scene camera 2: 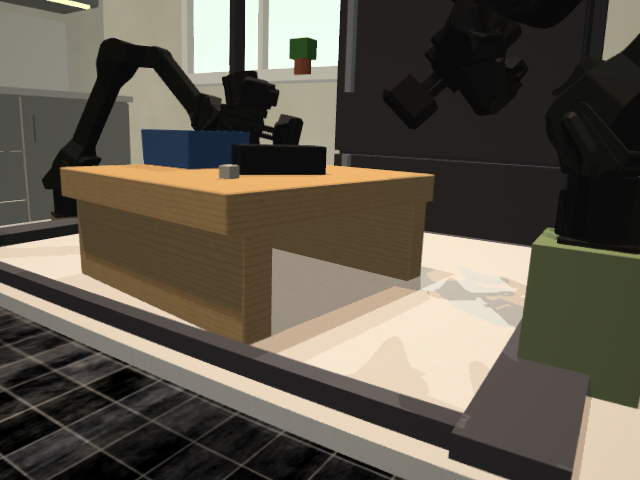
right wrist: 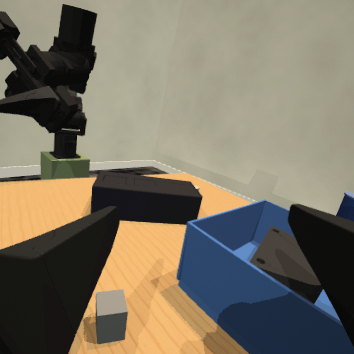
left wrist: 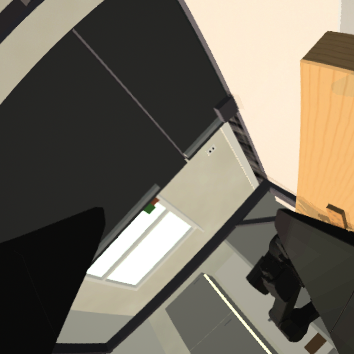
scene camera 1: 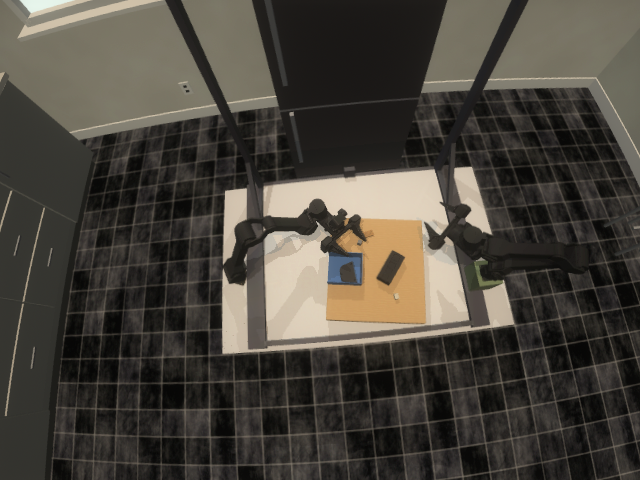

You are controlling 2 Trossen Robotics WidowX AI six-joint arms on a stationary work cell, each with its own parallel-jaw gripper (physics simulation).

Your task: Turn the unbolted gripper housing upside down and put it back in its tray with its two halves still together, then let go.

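Pixels of known places: left gripper, between the fingertips: (scene camera 2: 438, 86) (left wrist: 191, 216) (scene camera 1: 432, 212); right gripper, between the fingertips: (scene camera 2: 246, 120) (right wrist: 203, 213) (scene camera 1: 357, 248); left arm's base, origin of its link: (scene camera 2: 598, 242) (right wrist: 64, 154) (scene camera 1: 488, 272); right arm's base, origin of its link: (scene camera 2: 68, 214) (scene camera 1: 237, 276).
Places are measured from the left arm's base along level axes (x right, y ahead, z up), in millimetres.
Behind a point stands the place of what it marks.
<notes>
The dark grey gripper housing (scene camera 1: 348, 272) {x 44, y 551, z 65 mm} (right wrist: 286, 254) {x 49, y 550, z 65 mm} sits tilted inside the blue tray (scene camera 1: 334, 262) {x 94, y 598, z 38 mm} (scene camera 2: 165, 148) {x 6, y 568, z 57 mm} (right wrist: 205, 265) {x 110, y 515, z 65 mm}. A flat face with small holes shows in the right wrist view; its underside and the joint between its halves are hidden. My right gripper (scene camera 1: 357, 247) {x 121, y 510, z 101 mm} (right wrist: 203, 213) {x 121, y 510, z 101 mm} is open and empty, low at the tray's upper edge in scene camera 1, with one finger passing in front of the housing in the right wrist view. My left gripper (scene camera 1: 433, 212) {x 209, y 233, z 157 mm} (left wrist: 191, 216) {x 209, y 233, z 157 mm} is open and empty, raised beyond the table's right side and away from the tray.
A black box (scene camera 1: 390, 267) {x 47, y 397, z 66 mm} (scene camera 2: 279, 160) {x 28, y 376, z 49 mm} (right wrist: 145, 195) {x 69, y 413, z 62 mm} lies on the wooden table (scene camera 1: 377, 312) {x -106, y 461, z 30 mm} (scene camera 2: 155, 179) {x -129, y 430, z 30 mm} (left wrist: 325, 135) {x 216, y 308, z 30 mm} beside the tray. A grey block (scene camera 1: 359, 242) {x 158, y 496, z 54 mm} (right wrist: 111, 317) {x 165, y 501, z 51 mm} lies near my right fingers. A pale cube (scene camera 1: 396, 296) {x -57, y 387, z 46 mm} (scene camera 2: 229, 171) {x -64, y 379, z 39 mm} lies beyond the box.
</notes>
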